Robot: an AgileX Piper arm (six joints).
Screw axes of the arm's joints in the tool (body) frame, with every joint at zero. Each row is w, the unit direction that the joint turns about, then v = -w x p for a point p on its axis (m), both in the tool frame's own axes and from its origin. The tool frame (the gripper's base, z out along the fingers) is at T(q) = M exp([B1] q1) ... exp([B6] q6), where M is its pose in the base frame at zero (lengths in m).
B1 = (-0.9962, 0, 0.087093, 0, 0.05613, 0)
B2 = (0, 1, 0, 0.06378, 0, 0.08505)
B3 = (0, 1, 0, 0.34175, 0, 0.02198)
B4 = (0, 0, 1, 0, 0, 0)
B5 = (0, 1, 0, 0.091, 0, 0)
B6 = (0, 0, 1, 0, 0, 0)
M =
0.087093 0 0.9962 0.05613
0 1 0 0
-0.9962 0 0.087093 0.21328
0 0 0 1
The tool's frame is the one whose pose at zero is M.
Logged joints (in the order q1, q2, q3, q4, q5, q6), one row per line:
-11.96, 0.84, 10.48, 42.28, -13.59, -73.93
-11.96, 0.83, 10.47, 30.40, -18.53, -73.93
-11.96, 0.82, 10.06, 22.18, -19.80, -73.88
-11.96, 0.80, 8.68, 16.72, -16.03, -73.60
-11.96, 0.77, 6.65, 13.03, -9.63, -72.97
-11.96, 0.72, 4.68, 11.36, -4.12, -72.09
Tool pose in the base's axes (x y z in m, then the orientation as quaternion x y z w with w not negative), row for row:
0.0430, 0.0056, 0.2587, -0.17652, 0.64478, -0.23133, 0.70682
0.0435, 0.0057, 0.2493, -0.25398, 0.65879, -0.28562, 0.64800
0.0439, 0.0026, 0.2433, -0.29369, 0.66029, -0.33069, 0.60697
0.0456, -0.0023, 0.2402, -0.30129, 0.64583, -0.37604, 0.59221
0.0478, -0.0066, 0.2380, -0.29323, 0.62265, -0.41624, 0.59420
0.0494, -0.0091, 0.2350, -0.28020, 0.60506, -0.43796, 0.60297
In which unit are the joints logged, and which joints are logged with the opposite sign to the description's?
The joints are logged in degrees. Opposite sign: q2, q3, q5.
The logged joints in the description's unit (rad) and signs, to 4 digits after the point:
-0.2087, -0.0147, -0.1829, 0.7379, 0.2372, -1.2903
-0.2087, -0.0145, -0.1827, 0.5306, 0.3234, -1.2903
-0.2087, -0.0143, -0.1756, 0.3871, 0.3456, -1.2894
-0.2087, -0.0140, -0.1515, 0.2918, 0.2798, -1.2846
-0.2087, -0.0134, -0.1161, 0.2274, 0.1681, -1.2736
-0.2087, -0.0126, -0.0817, 0.1983, 0.0719, -1.2582

